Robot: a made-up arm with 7 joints. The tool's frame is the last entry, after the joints.
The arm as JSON. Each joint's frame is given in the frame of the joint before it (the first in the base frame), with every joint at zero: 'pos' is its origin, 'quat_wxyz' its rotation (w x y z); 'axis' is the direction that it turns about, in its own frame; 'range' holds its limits. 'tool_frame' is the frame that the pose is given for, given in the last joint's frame.
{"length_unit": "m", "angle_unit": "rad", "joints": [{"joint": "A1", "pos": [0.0, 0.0, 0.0], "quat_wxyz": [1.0, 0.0, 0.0, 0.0], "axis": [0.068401, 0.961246, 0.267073], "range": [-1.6, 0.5]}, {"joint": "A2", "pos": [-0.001, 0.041, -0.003], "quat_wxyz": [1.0, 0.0, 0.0, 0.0], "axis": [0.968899, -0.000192, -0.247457], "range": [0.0, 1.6]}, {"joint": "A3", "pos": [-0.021, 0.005, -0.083], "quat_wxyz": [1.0, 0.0, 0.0, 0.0], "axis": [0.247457, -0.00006, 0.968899], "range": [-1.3, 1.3]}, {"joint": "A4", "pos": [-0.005, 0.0, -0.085], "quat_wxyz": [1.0, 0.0, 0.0, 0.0], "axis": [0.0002, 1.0, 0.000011], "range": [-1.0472, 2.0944]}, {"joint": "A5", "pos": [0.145, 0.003, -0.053], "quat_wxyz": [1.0, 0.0, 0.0, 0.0], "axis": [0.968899, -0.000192, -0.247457], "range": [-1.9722, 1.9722]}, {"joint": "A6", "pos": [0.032, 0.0, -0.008], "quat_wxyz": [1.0, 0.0, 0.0, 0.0], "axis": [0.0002, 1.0, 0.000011], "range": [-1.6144, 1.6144]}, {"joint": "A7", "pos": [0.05, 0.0, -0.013], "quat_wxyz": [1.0, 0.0, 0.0, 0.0], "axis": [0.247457, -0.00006, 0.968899], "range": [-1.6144, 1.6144]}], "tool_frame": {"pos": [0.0, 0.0, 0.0], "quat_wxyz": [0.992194, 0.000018, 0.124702, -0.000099]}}
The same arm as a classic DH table. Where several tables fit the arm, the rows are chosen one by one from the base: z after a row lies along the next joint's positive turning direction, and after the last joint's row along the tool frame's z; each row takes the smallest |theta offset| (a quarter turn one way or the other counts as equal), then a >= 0, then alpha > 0; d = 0 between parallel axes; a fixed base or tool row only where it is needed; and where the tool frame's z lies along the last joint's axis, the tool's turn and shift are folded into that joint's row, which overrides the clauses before.
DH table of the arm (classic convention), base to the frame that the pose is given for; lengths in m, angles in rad. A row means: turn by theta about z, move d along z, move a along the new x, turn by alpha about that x. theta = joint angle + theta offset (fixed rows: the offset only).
base (fixed): theta offset -0.071, d 0, a 0, alpha -1.3004
A1: theta offset -1.3111, d 0.0385, a -0.0143, alpha -1.5708
A2: theta offset 1.2915, d 0, a -0.005, alpha 1.5708
A3: theta offset 1.5708, d -0.1692, a 0.0162, alpha -1.5708
A4: theta offset 1.5708, d 0.003, a 0.0155, alpha 1.5708
A5: theta offset 0, d 0.1866, a -0.0002, alpha -1.5708
A6: theta offset -1.5708, d 0, a 0.0517, alpha 1.5708
A7: theta offset 0, d -0.0002, a 0, alpha 0
Joint limits (rad, base to tool): -1.6..0.5 0..1.6 -1.3..1.3 -1.0472..2.0944 -1.9722..1.9722 -1.6144..1.6144 -1.6144..1.6144

